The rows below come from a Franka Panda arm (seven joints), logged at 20 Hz.
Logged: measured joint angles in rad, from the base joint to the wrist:
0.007 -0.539 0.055 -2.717 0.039 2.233 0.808
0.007 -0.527 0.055 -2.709 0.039 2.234 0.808
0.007 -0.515 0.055 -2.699 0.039 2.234 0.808
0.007 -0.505 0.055 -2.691 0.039 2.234 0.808
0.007 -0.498 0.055 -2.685 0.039 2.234 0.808
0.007 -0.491 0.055 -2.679 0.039 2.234 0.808
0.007 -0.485 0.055 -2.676 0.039 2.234 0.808
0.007 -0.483 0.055 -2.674 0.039 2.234 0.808
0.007 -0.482 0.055 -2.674 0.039 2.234 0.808
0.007 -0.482 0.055 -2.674 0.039 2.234 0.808
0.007 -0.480 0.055 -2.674 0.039 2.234 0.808
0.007 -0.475 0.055 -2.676 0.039 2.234 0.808
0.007 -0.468 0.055 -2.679 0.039 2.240 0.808
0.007 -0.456 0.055 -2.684 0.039 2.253 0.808
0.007 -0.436 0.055 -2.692 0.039 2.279 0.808
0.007 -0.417 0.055 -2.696 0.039 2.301 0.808
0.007 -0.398 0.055 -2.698 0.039 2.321 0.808
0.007 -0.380 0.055 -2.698 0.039 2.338 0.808
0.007 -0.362 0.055 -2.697 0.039 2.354 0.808
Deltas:
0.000 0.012 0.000 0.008 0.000 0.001 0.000
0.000 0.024 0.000 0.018 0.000 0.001 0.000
0.000 0.034 0.000 0.026 0.000 0.001 0.000
0.000 0.041 0.000 0.032 0.000 0.001 0.000
0.000 0.048 0.000 0.038 0.000 0.001 0.000
0.000 0.054 0.000 0.041 0.000 0.001 0.000
0.000 0.056 0.000 0.043 0.000 0.001 0.000
0.000 0.057 0.000 0.043 0.000 0.001 0.000
0.000 0.057 0.000 0.043 0.000 0.001 0.000
0.000 0.059 0.000 0.043 0.000 0.001 0.000
0.000 0.064 0.000 0.041 0.000 0.001 0.000
0.000 0.071 0.000 0.038 0.000 0.007 0.000
0.000 0.083 0.000 0.033 0.000 0.020 0.000
0.000 0.103 0.000 0.025 0.000 0.046 0.000
0.000 0.122 0.000 0.021 0.000 0.068 0.000
0.000 0.141 0.000 0.019 0.000 0.088 0.000
0.000 0.159 0.000 0.019 0.000 0.105 0.000
0.000 0.177 0.000 0.020 0.000 0.121 0.000

